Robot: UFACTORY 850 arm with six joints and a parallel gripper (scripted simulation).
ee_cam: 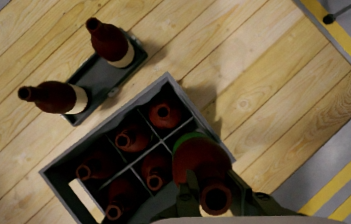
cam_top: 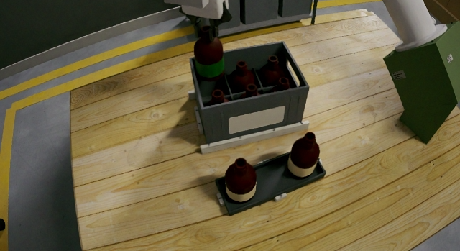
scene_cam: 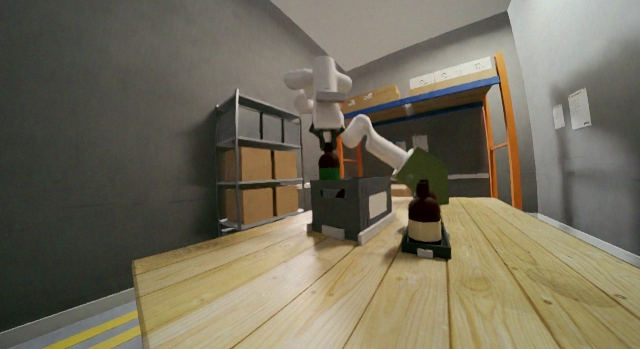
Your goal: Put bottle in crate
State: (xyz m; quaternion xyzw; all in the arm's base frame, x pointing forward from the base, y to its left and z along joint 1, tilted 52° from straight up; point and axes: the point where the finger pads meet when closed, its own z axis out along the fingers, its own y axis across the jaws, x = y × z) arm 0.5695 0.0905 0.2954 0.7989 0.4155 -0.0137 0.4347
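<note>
My hand is 70 mm above the bottle. Also, from my hand: crate: 210 mm below, 80 mm behind, 50 mm to the left; then dark tray: 290 mm to the left, 290 mm below, 60 mm behind.
</note>
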